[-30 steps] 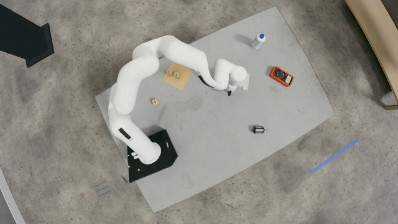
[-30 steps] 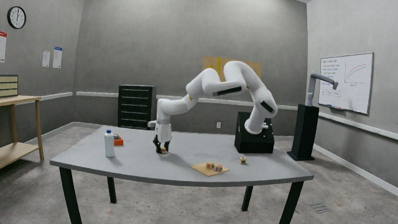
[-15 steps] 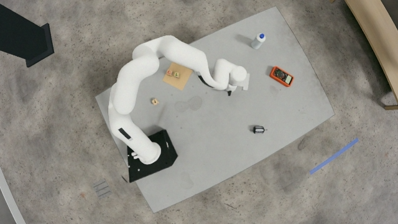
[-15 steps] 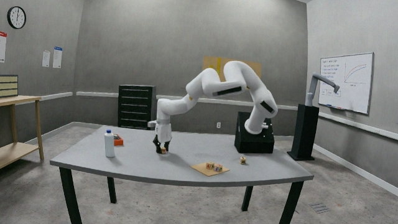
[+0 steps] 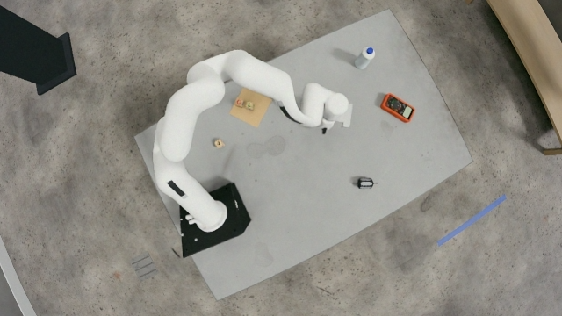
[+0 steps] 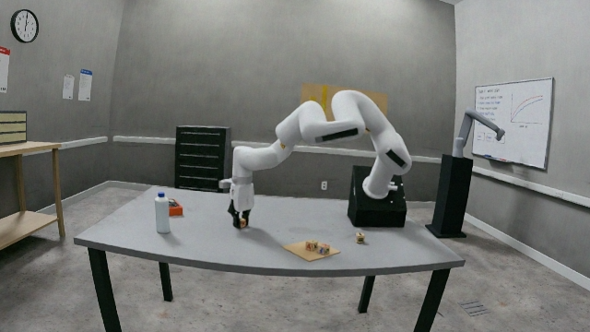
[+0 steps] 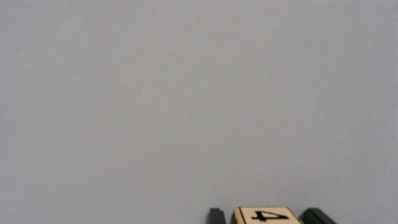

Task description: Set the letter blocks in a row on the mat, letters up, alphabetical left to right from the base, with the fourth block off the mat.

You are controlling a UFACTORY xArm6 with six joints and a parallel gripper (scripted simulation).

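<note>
Right now my hand is 270 mm past the tan mat, 170 mm to the right of it and 20 mm above it. Also, from my hand: white bottle 270 mm ahead, 180 mm to the left, 50 mm above; orange multimeter 340 mm ahead, 70 mm to the right; small black object 320 mm to the right, 80 mm ahead.
</note>
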